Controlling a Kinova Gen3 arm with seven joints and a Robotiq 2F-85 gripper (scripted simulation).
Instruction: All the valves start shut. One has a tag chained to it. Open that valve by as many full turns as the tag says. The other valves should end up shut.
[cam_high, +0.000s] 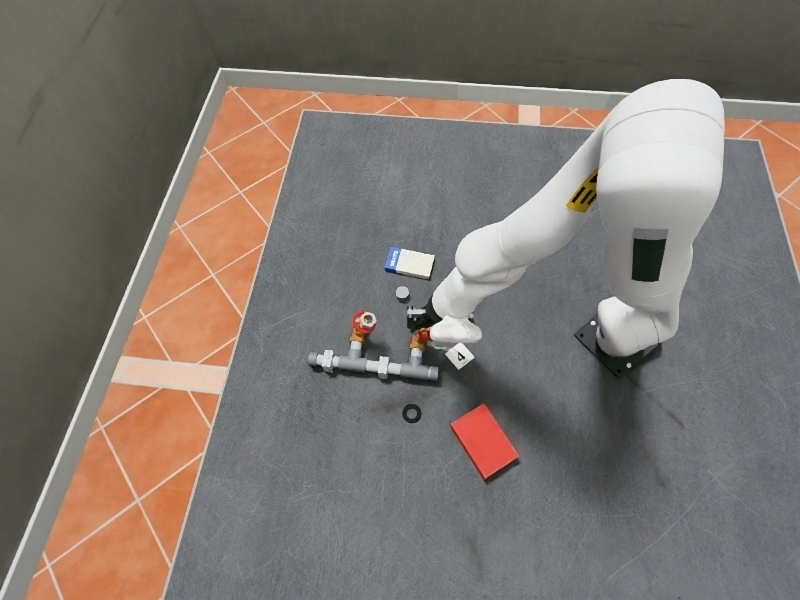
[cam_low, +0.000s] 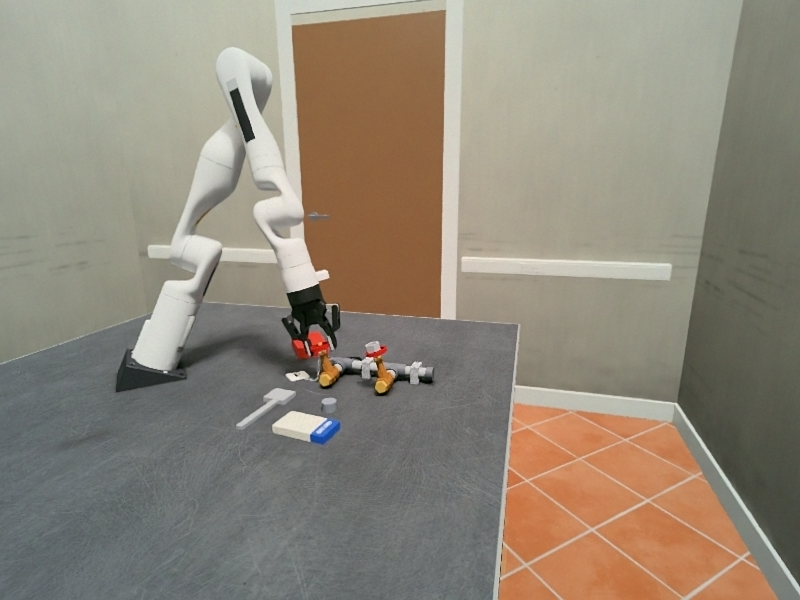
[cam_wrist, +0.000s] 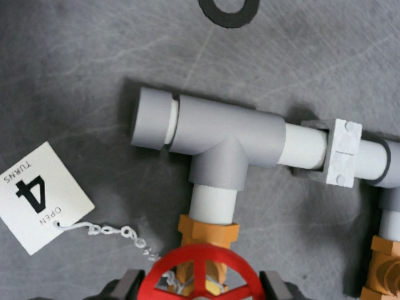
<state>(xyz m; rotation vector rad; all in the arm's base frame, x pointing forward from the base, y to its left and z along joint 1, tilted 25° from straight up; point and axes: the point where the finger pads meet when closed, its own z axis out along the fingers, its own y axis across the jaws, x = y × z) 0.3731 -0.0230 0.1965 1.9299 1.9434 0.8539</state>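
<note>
Now: the white tag 9 cm below my hand, 7 cm behind it and 2 cm to the left of it. The rest, counted from my hand: grey paddle (13 cm to the right, 9 cm below, 6 cm behind); then blue box (21 cm to the right, 8 cm below, 5 cm ahead); then red block (20 cm to the left, 12 cm behind, 8 cm below).
</note>
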